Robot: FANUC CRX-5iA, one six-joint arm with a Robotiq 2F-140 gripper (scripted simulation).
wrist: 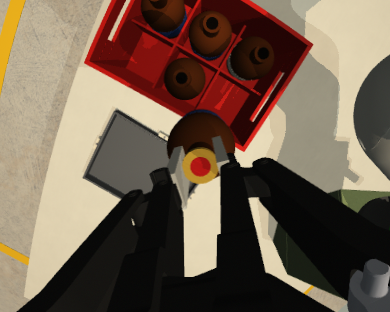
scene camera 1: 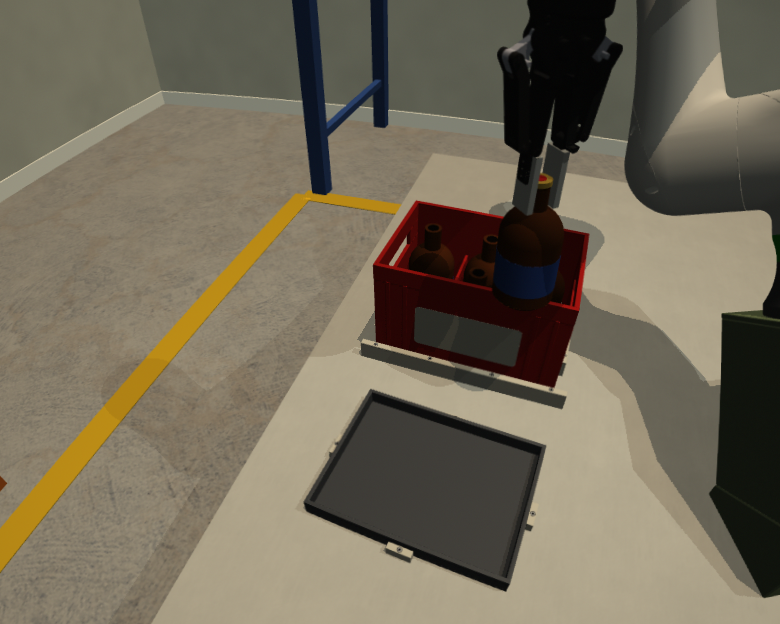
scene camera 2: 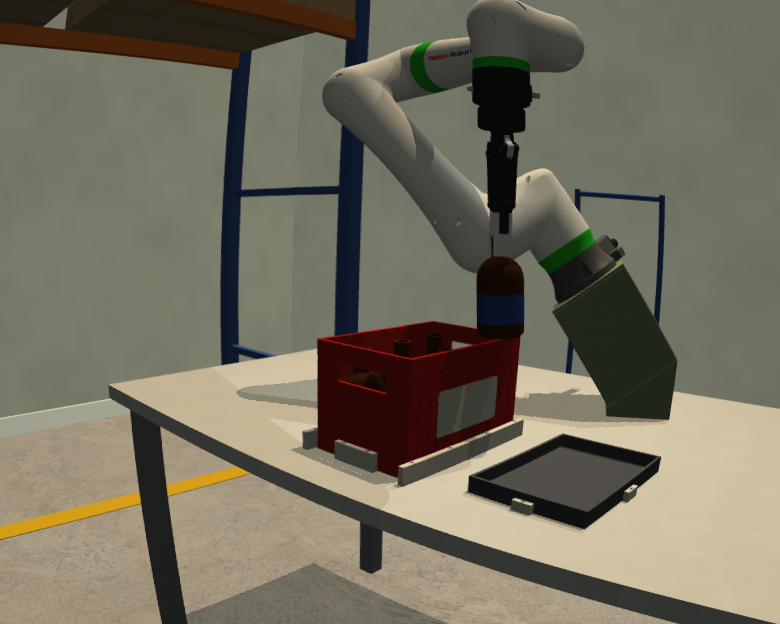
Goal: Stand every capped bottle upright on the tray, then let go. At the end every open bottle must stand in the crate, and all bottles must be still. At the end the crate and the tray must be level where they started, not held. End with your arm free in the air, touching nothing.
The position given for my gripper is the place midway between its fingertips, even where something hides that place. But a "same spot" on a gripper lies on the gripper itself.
my gripper: wrist; scene camera 1; scene camera 2 499, 255
dark grey tray: wrist 125, 156; scene camera 1; scene camera 2
same spot on my gripper: [scene camera 1: 525, 104] = [wrist: 117, 276]
same spot on dark grey tray: [scene camera 1: 457, 487] = [scene camera 2: 579, 471]
